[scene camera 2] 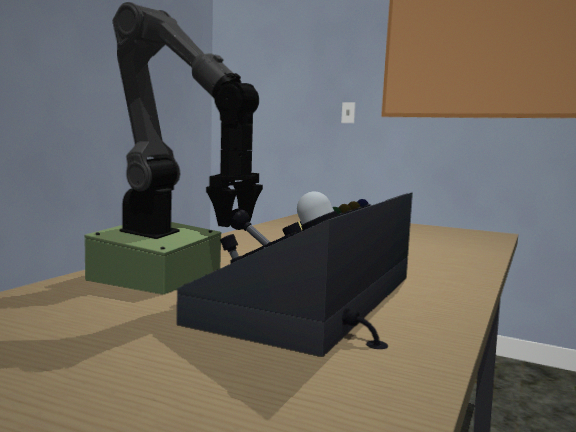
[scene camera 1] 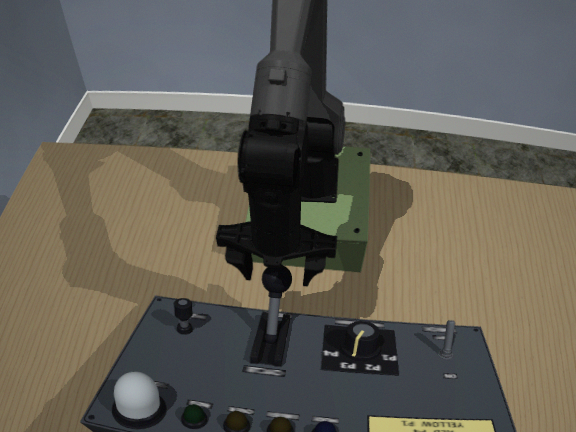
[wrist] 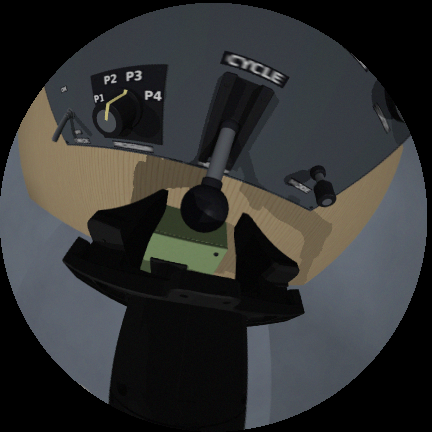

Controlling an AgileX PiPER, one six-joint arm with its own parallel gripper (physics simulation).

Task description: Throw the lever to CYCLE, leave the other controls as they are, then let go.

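Observation:
The lever has a grey shaft and a black ball knob [scene camera 1: 276,279] [scene camera 2: 240,219] [wrist: 204,208]. It leans toward the robot's base, away from the CYCLE label [scene camera 1: 264,371] [wrist: 255,68] at the far end of its slot. My gripper [scene camera 1: 277,281] [scene camera 2: 233,220] [wrist: 203,209] is open and points down, with one fingertip on each side of the knob. Gaps show between the knob and both fingers in the scene camera 1 and wrist views. The fingertips are at about the knob's height in the scene camera 2 view.
The panel [scene camera 1: 310,390] [scene camera 2: 370,255] also bears a MODE knob [scene camera 1: 183,310] [wrist: 324,192], a program dial [scene camera 1: 362,339] [wrist: 112,120] pointing between P2 and P3, a toggle switch [scene camera 1: 448,337], a white dome [scene camera 1: 136,395] [scene camera 2: 314,207] and several small coloured lamps.

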